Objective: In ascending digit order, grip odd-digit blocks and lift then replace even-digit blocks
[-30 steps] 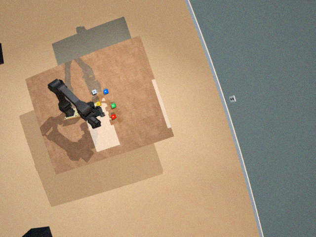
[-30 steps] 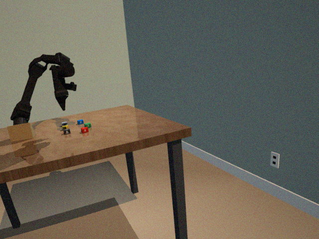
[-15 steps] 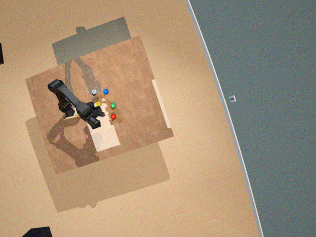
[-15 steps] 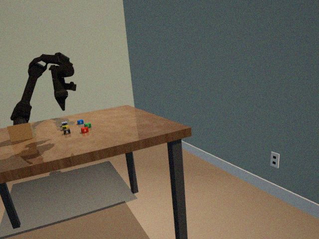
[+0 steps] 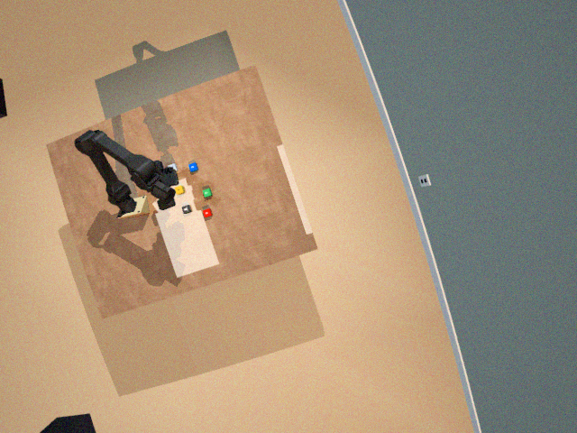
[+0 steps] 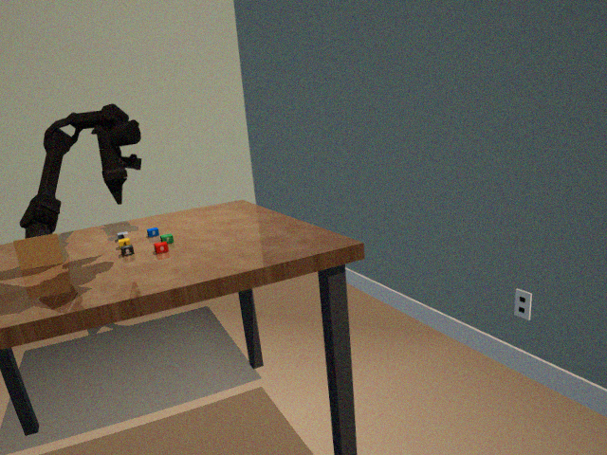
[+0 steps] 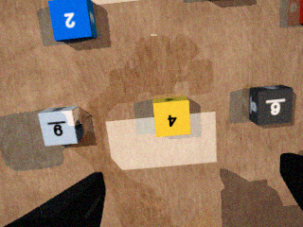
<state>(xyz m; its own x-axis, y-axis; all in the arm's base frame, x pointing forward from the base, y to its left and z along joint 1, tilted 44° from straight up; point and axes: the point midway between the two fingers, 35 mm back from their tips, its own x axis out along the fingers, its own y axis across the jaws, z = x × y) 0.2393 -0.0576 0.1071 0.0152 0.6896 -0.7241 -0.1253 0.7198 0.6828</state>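
Right now my gripper tip is 80 mm short of the blue block, 90 mm to the right of it and 120 mm above it. The rest, counted from my gripper tip: yellow block: 10 mm behind, 120 mm below; then black block: 10 mm ahead, 90 mm to the right, 120 mm below; then white block: 20 mm behind, 100 mm to the left, 120 mm below.
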